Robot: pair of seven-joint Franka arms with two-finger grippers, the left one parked.
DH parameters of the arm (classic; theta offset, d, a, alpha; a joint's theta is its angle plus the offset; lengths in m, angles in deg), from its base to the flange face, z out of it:
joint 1: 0 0.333 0 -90
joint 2: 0 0 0 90
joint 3: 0 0.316 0.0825 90
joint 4: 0 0 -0.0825 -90
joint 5: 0 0.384 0 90
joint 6: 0 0 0.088 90
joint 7: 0 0.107 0 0
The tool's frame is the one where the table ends.
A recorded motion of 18 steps. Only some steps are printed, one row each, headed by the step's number.
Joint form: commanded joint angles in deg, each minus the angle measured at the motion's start. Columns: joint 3, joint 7, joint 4, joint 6, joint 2, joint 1, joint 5.
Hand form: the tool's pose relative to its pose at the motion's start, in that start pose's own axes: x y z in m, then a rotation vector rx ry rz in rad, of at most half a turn. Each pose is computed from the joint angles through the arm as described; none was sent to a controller.
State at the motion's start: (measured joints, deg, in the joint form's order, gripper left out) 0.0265 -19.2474 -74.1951 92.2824 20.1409 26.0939 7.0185
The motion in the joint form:
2: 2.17 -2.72 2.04 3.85 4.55 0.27 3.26
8: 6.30 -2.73 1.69 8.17 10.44 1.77 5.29
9: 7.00 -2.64 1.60 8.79 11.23 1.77 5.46
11: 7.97 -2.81 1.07 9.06 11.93 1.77 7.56
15: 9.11 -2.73 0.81 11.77 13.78 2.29 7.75
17: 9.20 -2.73 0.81 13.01 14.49 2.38 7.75
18: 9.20 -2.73 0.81 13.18 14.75 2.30 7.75
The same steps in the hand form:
2: 0.0319 -0.0153 0.0319 0.0603 0.0416 -0.0757
8: 0.0667 -0.0578 0.1035 0.1413 0.0197 -0.1377
9: 0.0703 -0.0626 0.1132 0.1522 0.0168 -0.1424
11: 0.0730 -0.0732 0.1255 0.2005 0.0120 -0.1476
15: 0.0824 -0.0851 0.1474 0.2128 0.0220 -0.1586
17: 0.0857 -0.0848 0.1545 0.2116 0.0309 -0.1563
18: 0.0862 -0.0832 0.1573 0.2123 0.0299 -0.1536

